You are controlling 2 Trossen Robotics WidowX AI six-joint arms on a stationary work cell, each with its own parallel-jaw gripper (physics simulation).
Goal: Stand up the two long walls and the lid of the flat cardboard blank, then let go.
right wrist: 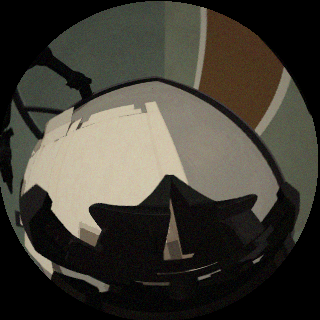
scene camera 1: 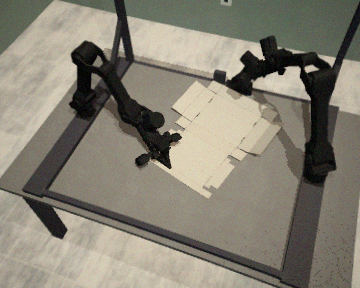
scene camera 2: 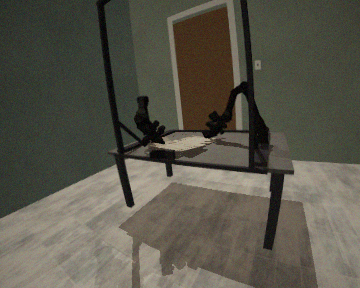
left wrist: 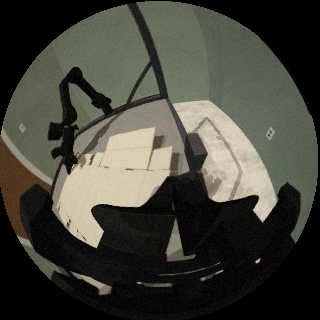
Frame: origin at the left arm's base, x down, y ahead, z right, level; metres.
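Seen in the pictures: left gripper, fingertip midpoint: (scene camera 1: 231,79) (scene camera 2: 164,143) (left wrist: 170,179); right gripper, fingertip midpoint: (right wrist: 168,178) (scene camera 1: 170,168) (scene camera 2: 208,137) (left wrist: 68,173); left arm's base at its link origin: (right wrist: 87,96) (scene camera 1: 314,177); right arm's base at its link origin: (scene camera 1: 86,113) (scene camera 2: 262,142) (left wrist: 108,112).
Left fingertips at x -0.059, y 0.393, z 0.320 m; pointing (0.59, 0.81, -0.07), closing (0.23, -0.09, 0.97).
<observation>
Offsets run from my left fingertips to a thing's top centre. "pt": to the spot under its first point. Level surfaces: height alone.
The pale cardboard blank (scene camera 1: 210,127) (scene camera 2: 182,144) (left wrist: 95,187) (right wrist: 110,155) lies spread on the table, its long panels low and nearly flat. A side flap @[pt dx +0.049, dy -0.184, dz -0.224 m] (scene camera 1: 261,139) at the right in scene camera 1 looks slightly raised, with shadow beside it. My left gripper (scene camera 1: 244,89) (scene camera 2: 160,141) (left wrist: 170,179) is shut and empty, low at the blank's far edge in scene camera 1. My right gripper (scene camera 1: 170,165) (scene camera 2: 206,135) (left wrist: 68,173) (right wrist: 168,178) is shut and empty, at the blank's near-left edge there. Whether the fingertips touch the cardboard is unclear.
The grey table @[dx +0.078 m] (scene camera 1: 120,175) (scene camera 2: 280,155) has a dark raised frame (scene camera 1: 160,235) around its top. A small dark block @[dx +0.021, dy +0.065, dz +0.049 m] (scene camera 1: 219,76) (scene camera 2: 162,154) (left wrist: 195,149) stands on the rim near the left gripper. Dark upright posts (scene camera 1: 123,30) (scene camera 2: 111,80) rise from the table's edges.
</observation>
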